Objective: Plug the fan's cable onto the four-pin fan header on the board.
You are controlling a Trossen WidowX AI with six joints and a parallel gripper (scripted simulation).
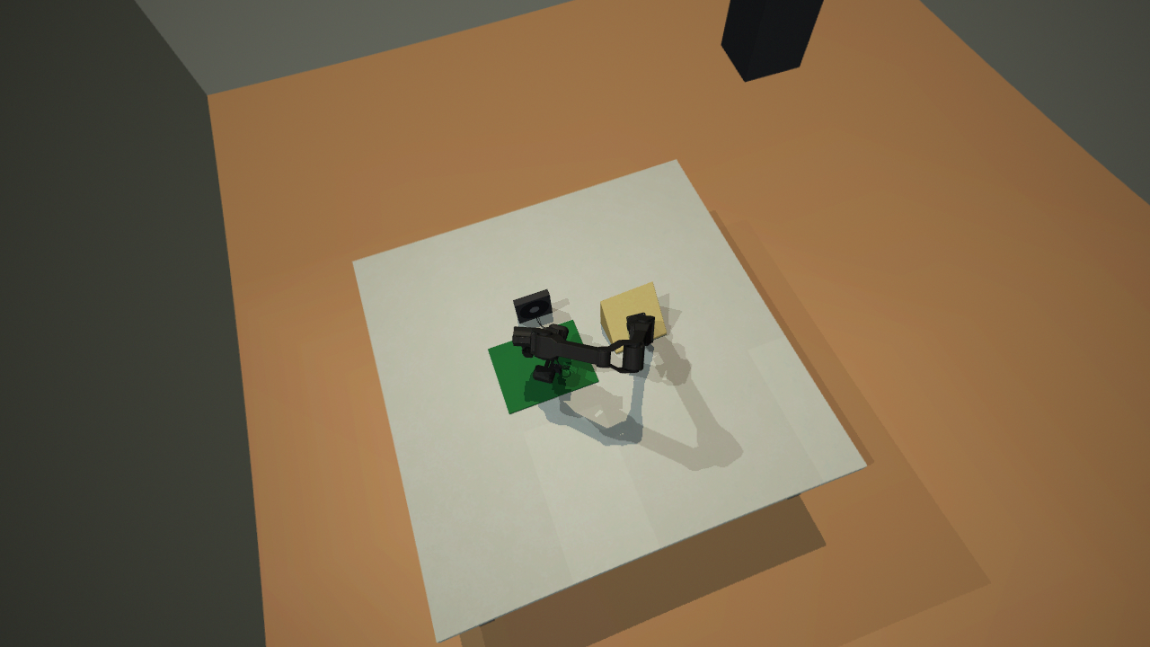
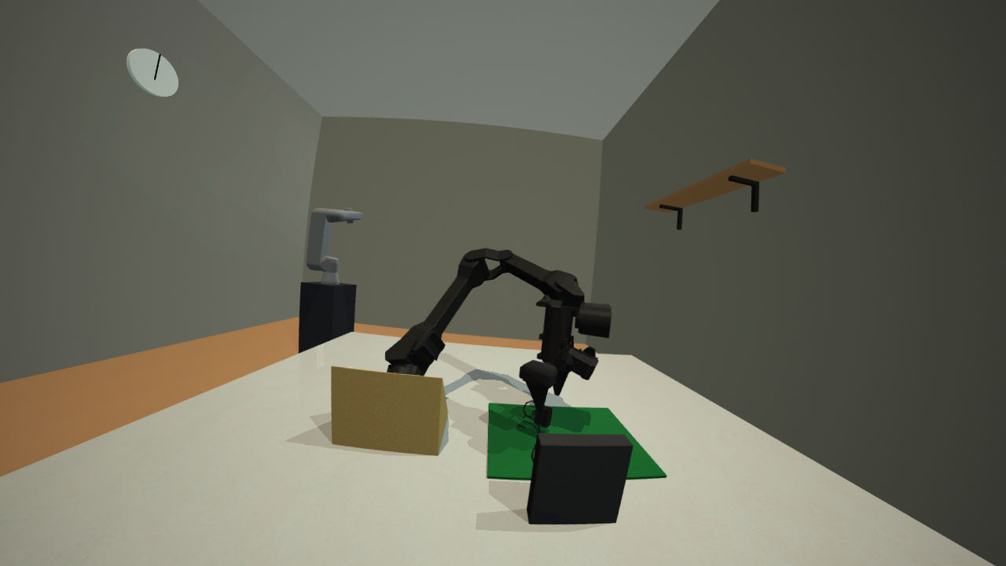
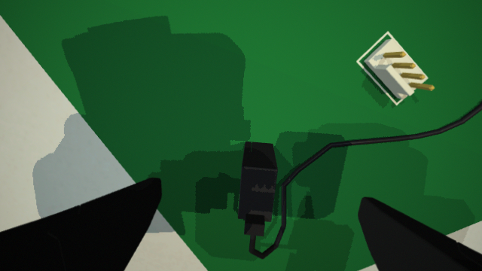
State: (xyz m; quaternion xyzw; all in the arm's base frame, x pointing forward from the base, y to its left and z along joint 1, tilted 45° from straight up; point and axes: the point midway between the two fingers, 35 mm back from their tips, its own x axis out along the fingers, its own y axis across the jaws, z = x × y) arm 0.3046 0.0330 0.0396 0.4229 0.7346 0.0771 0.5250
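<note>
The black plug lies 1 cm behind my gripper tip and 3 cm below it. From my gripper tip the other things lie so: green board (3 cm ahead, 3 cm to the right, 7 cm below); black fan (22 cm to the right).
</note>
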